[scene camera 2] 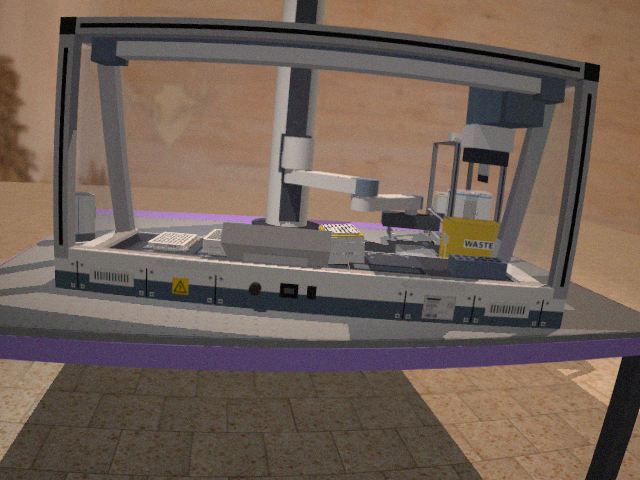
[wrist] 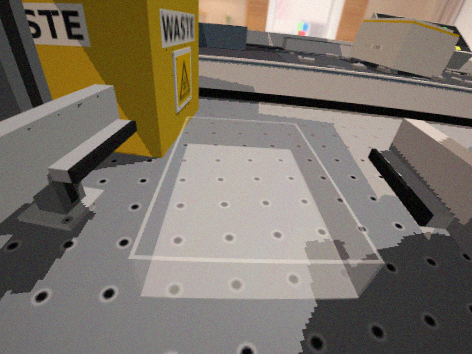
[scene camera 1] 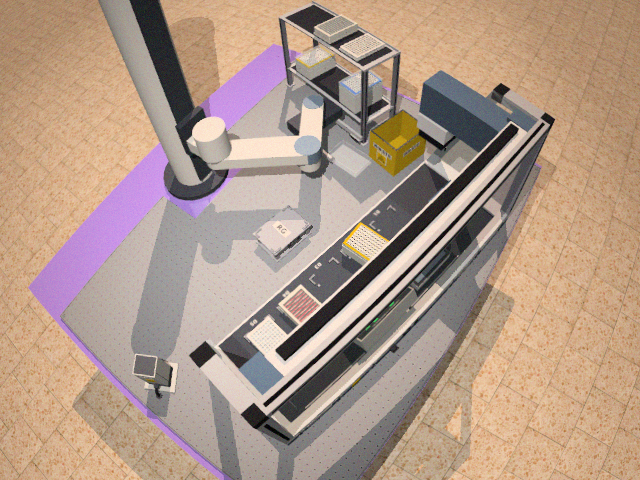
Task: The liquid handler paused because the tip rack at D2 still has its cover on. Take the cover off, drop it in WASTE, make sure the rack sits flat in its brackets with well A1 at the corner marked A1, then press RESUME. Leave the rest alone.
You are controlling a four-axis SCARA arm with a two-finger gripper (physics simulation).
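Seen in the pictures: gripper, fingertip midpoint: [scene camera 2: 415, 239] [wrist: 254, 121] [scene camera 1: 346, 149]; arm's base, link origin: [scene camera 1: 196, 172].
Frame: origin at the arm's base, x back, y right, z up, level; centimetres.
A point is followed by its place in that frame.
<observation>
The clear cover [scene camera 1: 351, 158] @(y -33.6, x -44.4, z 1.4 cm) [wrist: 235, 200] @(y -33.1, x -43.7, z 1.4 cm) lies on the bench beside the yellow WASTE box [scene camera 1: 383, 153] @(y -36.2, x -55.3, z 9.0 cm) [scene camera 2: 454, 235] [wrist: 120, 95] @(y -40.3, x -49.5, z 5.7 cm). My gripper [wrist: 254, 121] @(y -32.7, x -43.1, z 6.5 cm) [scene camera 2: 413, 236] @(y -32.7, x -43.1, z 6.5 cm) is open and low, with one finger on each side of the cover, apart from it, and nothing between them. In scene camera 1 the arm hides the fingers. The yellow-rimmed tip rack [scene camera 1: 366, 241] @(y -3.3, x -69.3, z 13.2 cm) [scene camera 2: 345, 244] [wrist: 400, 46] @(y -8.0, x -64.4, z 10.0 cm) stands at D2 with its tips uncovered. Whether it sits flat, and where its A1 is, I cannot tell. The control panel [scene camera 1: 386, 316] shows green lights; RESUME is not readable.
The shelf rack [scene camera 1: 364, 105] @(y -41.8, x -44.2, z 21.0 cm) stands close behind the WASTE box. An RG box [scene camera 1: 281, 230] @(y 4.4, x -44.3, z 6.3 cm) lies on the bench. A red-striped plate [scene camera 1: 299, 304] @(y 21.0, x -63.6, z 8.5 cm) and a white plate [scene camera 1: 267, 335] @(y 33.1, x -61.6, z 7.4 cm) sit in the deck. The handler's frame [scene camera 2: 330, 29] @(y 7.1, x -92.6, z 50.8 cm) spans over the deck.
</observation>
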